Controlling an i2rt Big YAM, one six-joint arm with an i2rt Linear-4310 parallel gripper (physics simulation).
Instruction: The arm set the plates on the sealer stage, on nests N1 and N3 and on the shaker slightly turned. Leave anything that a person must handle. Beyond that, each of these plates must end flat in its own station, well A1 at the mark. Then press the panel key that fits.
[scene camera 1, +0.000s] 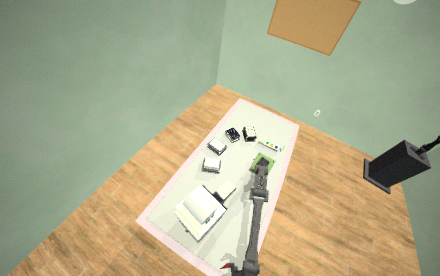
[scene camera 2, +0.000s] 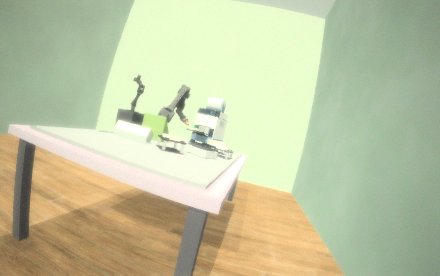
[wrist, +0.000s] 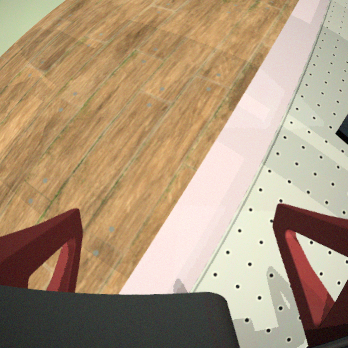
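Observation:
My gripper (scene camera 1: 225, 267) (scene camera 2: 186, 121) (wrist: 180, 218) is open and empty, its red fingers above the table's edge strip in the wrist view. It is beyond the sealer, away from the plates. In scene camera 1, a pale plate (scene camera 1: 226, 190) lies on the stage beside the white sealer (scene camera 1: 199, 209). White-topped stations (scene camera 1: 211, 164) (scene camera 1: 217, 145) stand along the left side. A dark, well-patterned plate or block (scene camera 1: 232, 134) and a pale-topped dark station (scene camera 1: 249, 133) stand farther back. The key panel (scene camera 1: 271, 146) shows green, yellow and blue keys. Station labels, A1 marks and small tilts are too small to tell.
The arm's green base plate (scene camera 1: 270, 162) stands near the table's right side. A pink edge strip (scene camera 1: 172, 245) (wrist: 187, 210) borders the perforated top (wrist: 260, 250). A dark pedestal (scene camera 1: 400, 165) stands on the floor to the right. A dark object's corner (wrist: 344, 129) shows at the wrist view's right edge.

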